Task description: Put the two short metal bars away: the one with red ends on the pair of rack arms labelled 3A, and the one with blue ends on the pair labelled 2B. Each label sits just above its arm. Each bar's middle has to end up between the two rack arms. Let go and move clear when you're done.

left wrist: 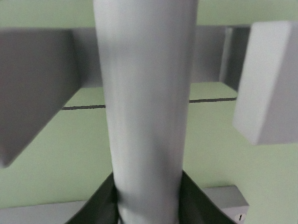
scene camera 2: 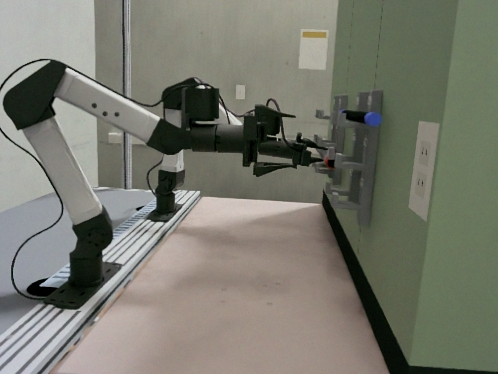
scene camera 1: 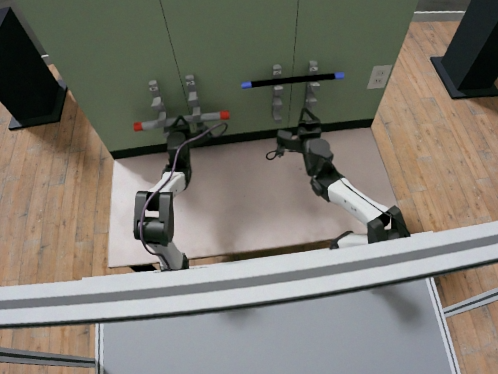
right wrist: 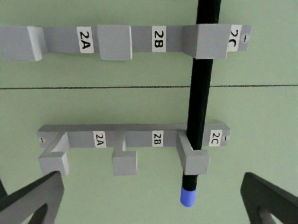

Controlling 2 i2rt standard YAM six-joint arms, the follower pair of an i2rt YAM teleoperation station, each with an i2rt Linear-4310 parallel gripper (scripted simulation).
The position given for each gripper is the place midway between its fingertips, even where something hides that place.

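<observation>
Left gripper (scene camera 2: 328,154), right gripper (scene camera 2: 294,141). Left gripper again (left wrist: 147,178), plus red-ended grey bar (left wrist: 146,61). Right gripper again (right wrist: 151,180). Red-ended grey bar out of frame in the right wrist view.
</observation>
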